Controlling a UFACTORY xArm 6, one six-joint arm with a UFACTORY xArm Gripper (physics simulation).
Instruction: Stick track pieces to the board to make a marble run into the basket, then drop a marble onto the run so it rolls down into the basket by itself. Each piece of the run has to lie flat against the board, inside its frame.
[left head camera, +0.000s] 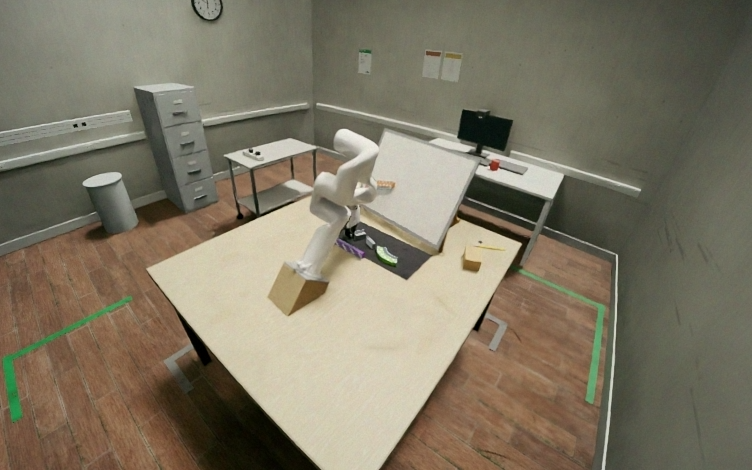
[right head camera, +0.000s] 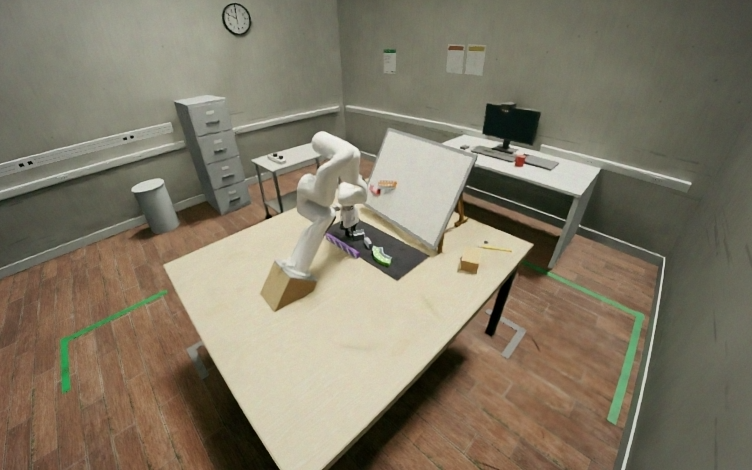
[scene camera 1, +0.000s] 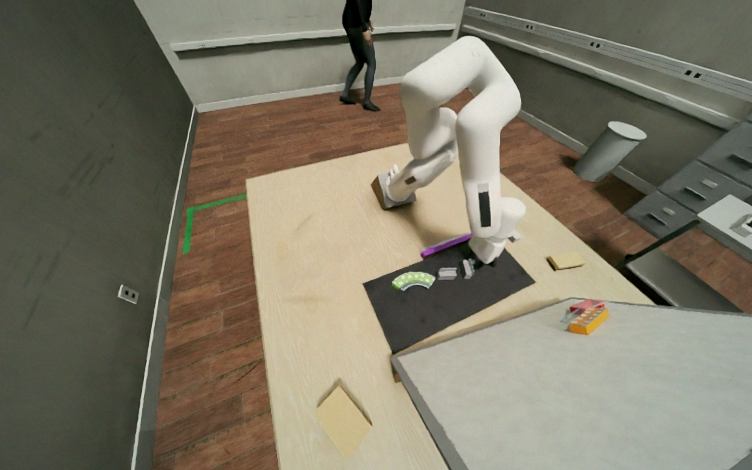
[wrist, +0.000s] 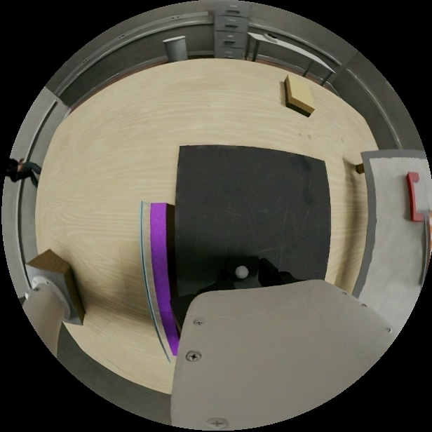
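Where they show: gripper, fingertip midpoint: (left head camera: 350, 234) (right head camera: 350, 234) (scene camera 1: 474, 262); arm's base, link origin: (left head camera: 307, 271) (right head camera: 296, 270) (scene camera 1: 397, 187).
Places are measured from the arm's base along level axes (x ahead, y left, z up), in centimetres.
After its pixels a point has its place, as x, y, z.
The tilted white board (left head camera: 427, 188) @(70.9, -21.5, 18.5) (right head camera: 427, 188) @(70.4, -22.6, 18.3) (scene camera 1: 554, 399) @(73.6, -23.7, 24.6) (wrist: 392, 240) bears an orange dotted track piece (left head camera: 385, 184) @(71.8, 4.1, 13.0) (right head camera: 387, 184) @(71.6, 3.8, 13.0) (scene camera 1: 588, 322) @(72.5, 1.4, 15.4) and a red basket-like part (right head camera: 374, 190) @(70.8, 12.8, 7.0) (scene camera 1: 586, 305) @(71.7, 12.4, 8.5) (wrist: 412, 197). My gripper (left head camera: 350, 231) @(42.8, 7.8, -7.6) (right head camera: 348, 231) @(42.8, 7.8, -7.6) (scene camera 1: 485, 262) @(42.8, 7.8, -7.6) (wrist: 244, 269) points down low over the mat, fingers partly open and holding nothing. A white marble (wrist: 242, 272) shows at the fingertips, nearer one finger. A purple track piece (left head camera: 350, 248) @(30.6, -0.7, -6.0) (right head camera: 342, 245) @(30.9, 2.4, -5.8) (scene camera 1: 446, 244) @(31.9, 2.4, -5.7) (wrist: 159, 250) lies along the mat's robot-side edge. A green curved piece (left head camera: 386, 256) @(36.1, -18.4, -6.4) (right head camera: 381, 256) @(36.4, -18.6, -6.4) (scene camera 1: 413, 279) @(37.4, -17.5, -6.4) lies on the mat.
Two small grey pieces (left head camera: 370, 242) @(40.3, -6.5, -5.4) (scene camera 1: 447, 273) @(41.8, -5.9, -5.4) (scene camera 1: 468, 268) @(44.1, 2.2, -5.4) lie between the gripper and green piece on the black mat (left head camera: 407, 266) @(37.8, -29.4, -8.6) (scene camera 1: 421, 315) @(48.5, -21.9, -8.6) (wrist: 250, 200). A wooden block (scene camera 1: 566, 260) @(60.9, 38.8, -5.9) (wrist: 299, 96) and another block (left head camera: 471, 258) @(55.1, -55.3, -2.9) (right head camera: 469, 261) @(54.3, -56.2, -3.0) (scene camera 1: 343, 421) @(60.1, -55.0, -2.9) stand on the table.
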